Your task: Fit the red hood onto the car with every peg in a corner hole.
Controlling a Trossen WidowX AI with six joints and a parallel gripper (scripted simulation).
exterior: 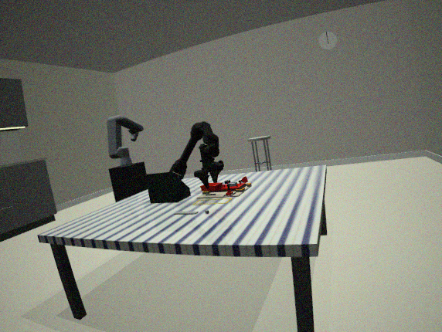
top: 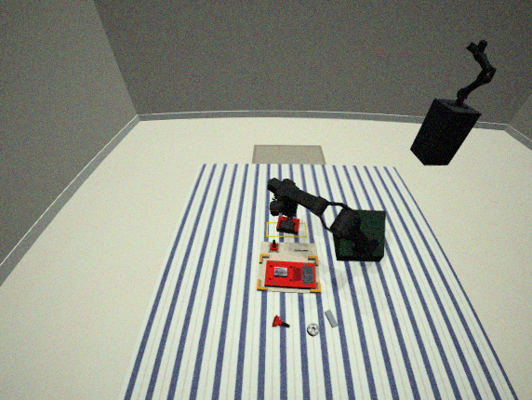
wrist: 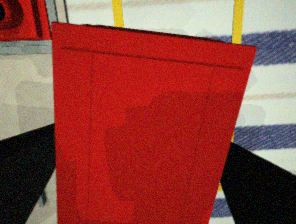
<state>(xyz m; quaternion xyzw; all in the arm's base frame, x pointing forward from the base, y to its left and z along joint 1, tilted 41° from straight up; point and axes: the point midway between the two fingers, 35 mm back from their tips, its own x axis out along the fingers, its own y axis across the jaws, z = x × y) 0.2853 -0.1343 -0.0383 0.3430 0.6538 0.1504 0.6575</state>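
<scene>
Right now my gripper tip is 210 mm to the right of the grey engine block, 50 mm short of it and 50 mm above it. Round my gripper tip: grey bar: 210 mm to the right, 70 mm below, 70 mm behind; then red hood: right at my gripper tip.
</scene>
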